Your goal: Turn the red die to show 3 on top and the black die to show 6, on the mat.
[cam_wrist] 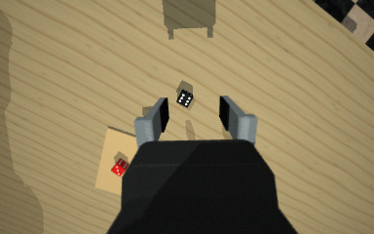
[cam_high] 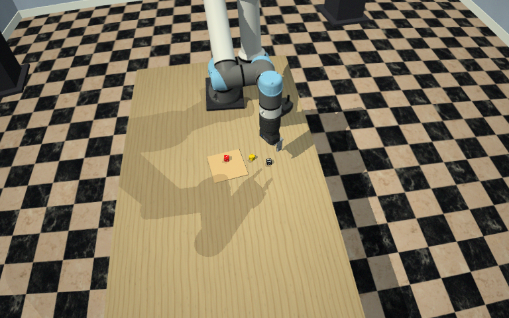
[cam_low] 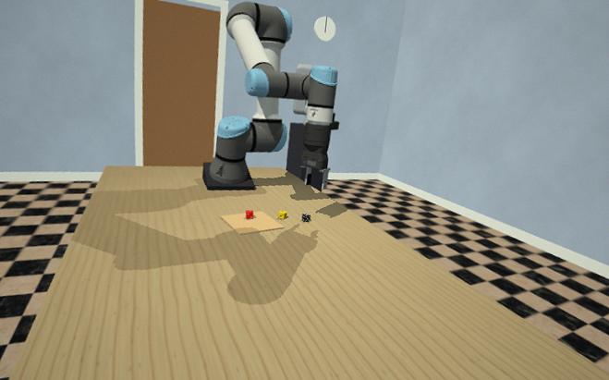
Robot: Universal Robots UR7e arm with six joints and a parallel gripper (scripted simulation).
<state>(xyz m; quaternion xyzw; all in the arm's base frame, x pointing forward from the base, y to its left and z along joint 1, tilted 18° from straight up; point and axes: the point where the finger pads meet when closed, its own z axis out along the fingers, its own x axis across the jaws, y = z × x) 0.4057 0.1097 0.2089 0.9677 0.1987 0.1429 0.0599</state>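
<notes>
Right now the black die is 12 cm below my hand, 2 cm to the right of it and 1 cm behind it. Also, from my hand: red die: 18 cm to the right, 12 cm below, 7 cm behind; yellow die: 12 cm below, 8 cm to the right, 5 cm behind; tan mat: 19 cm to the right, 13 cm below, 5 cm behind.
</notes>
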